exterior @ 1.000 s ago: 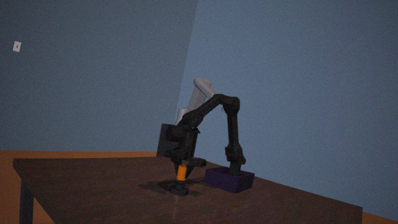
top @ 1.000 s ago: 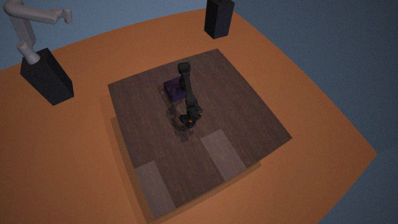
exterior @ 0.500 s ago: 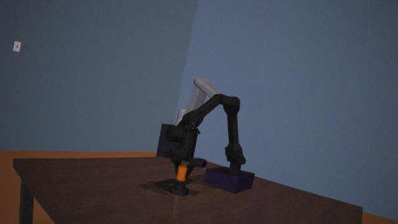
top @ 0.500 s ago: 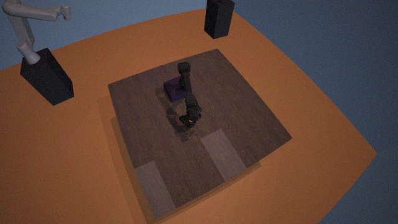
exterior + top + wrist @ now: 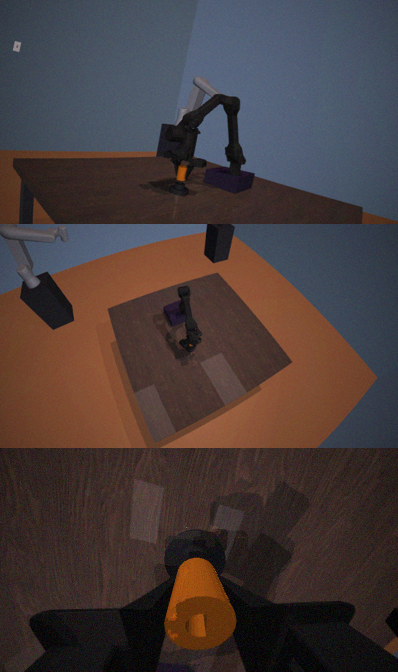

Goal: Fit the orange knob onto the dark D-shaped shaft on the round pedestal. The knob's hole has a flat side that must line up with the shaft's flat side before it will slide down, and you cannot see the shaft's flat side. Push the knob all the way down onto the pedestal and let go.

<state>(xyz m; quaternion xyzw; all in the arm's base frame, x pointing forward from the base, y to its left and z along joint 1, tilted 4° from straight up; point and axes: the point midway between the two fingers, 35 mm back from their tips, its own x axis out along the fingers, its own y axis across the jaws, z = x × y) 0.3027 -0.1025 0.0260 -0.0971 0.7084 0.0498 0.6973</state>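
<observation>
Now: gripper tip 20 mm below the orange knob. Also, from my gripper tip: pedestal (40 mm below).
</observation>
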